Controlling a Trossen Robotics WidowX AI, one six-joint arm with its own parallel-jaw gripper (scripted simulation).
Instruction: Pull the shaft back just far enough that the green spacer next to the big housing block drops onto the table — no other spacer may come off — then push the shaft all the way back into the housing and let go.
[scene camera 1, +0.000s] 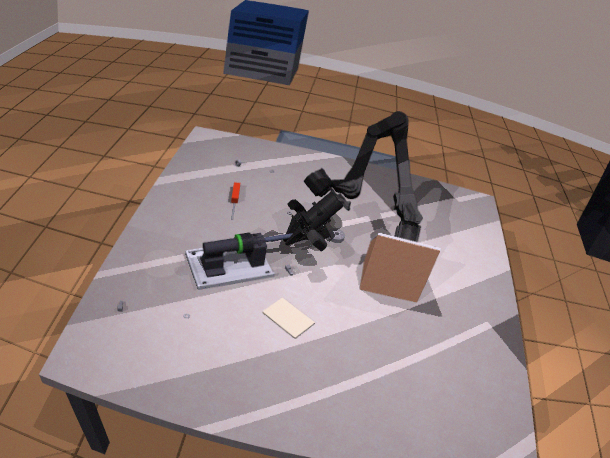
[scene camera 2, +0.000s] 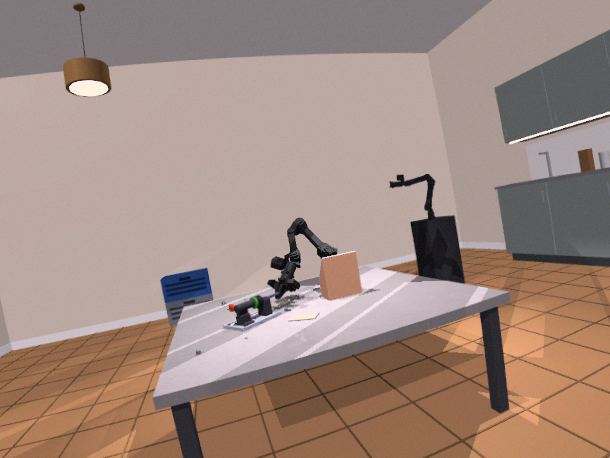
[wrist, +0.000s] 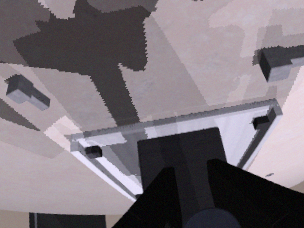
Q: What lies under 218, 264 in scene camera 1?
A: A baseplate.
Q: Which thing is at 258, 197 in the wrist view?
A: The gripper.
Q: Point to a cream card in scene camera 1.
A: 286, 316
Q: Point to a baseplate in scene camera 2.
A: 244, 321
